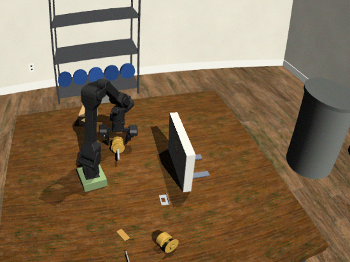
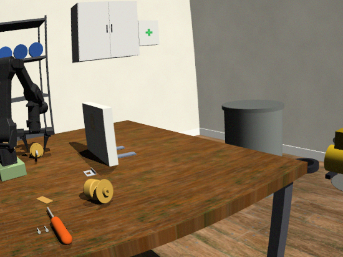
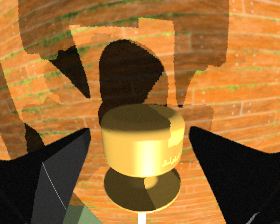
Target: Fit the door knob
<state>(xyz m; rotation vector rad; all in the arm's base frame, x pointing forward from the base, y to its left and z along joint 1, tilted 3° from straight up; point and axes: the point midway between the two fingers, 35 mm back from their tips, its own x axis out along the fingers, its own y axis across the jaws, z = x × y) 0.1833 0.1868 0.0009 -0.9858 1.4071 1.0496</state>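
The door panel is 24 cm to the right of my hand, 21 cm ahead of it and 6 cm above it. The rest, counted from my hand: orange screwdriver 69 cm to the right, 18 cm behind, 4 cm below; then tan plate 51 cm to the right, 15 cm behind, 6 cm below; then cardboard box 30 cm to the left, 9 cm behind, 3 cm below.
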